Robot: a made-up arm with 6 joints.
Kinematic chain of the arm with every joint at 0, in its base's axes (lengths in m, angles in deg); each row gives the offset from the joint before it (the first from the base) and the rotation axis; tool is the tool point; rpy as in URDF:
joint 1: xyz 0 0 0.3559 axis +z
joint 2: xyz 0 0 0 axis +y
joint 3: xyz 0.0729 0 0.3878 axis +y
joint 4: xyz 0.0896 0 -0.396 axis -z
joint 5: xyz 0 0 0 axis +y
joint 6: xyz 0.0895 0 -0.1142 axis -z
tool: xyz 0 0 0 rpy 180 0 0
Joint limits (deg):
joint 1: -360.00..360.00
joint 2: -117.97..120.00
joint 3: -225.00..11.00
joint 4: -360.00..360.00
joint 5: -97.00..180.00
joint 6: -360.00..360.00
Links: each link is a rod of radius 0.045 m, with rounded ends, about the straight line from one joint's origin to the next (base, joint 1, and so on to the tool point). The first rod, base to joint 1, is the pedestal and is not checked.
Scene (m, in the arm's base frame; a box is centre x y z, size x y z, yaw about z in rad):
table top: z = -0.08
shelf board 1: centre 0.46 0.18 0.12 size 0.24 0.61 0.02 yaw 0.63
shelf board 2: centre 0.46 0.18 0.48 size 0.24 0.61 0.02 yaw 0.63
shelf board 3: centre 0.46 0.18 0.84 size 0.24 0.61 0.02 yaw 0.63
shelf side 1: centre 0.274 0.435 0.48 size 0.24 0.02 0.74 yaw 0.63
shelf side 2: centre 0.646 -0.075 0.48 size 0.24 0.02 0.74 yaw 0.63
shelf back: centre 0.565 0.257 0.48 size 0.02 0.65 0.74 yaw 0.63
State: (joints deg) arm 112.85 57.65 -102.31 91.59 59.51 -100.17
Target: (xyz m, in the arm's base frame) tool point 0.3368 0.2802 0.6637
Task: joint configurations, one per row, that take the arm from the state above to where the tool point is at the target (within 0.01 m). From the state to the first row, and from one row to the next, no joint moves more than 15 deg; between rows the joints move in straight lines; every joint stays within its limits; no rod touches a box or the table.
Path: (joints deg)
1: 114.09 44.95 -99.77 87.14 59.57 -104.86
2: 115.34 32.26 -97.23 82.69 59.63 -109.56
3: 116.58 19.56 -94.69 78.24 59.69 -114.25
4: 117.83 6.86 -92.14 73.79 59.75 -118.95
5: 119.07 -5.83 -89.60 69.34 59.80 -123.64
6: 104.72 -18.13 -76.27 74.51 54.42 -118.95
7: 90.36 -30.42 -62.95 79.67 49.03 -114.25
8: 76.01 -42.72 -49.62 84.84 43.64 -109.56
9: 61.65 -55.02 -36.29 90.00 38.25 -104.86
10: 47.30 -67.31 -22.96 95.17 32.87 -100.17
11: 45.56 -53.55 -30.99 94.82 32.26 -100.17
12: 43.82 -39.78 -39.03 94.48 31.66 -100.17
13: 42.08 -26.01 -47.06 94.14 31.06 -100.17

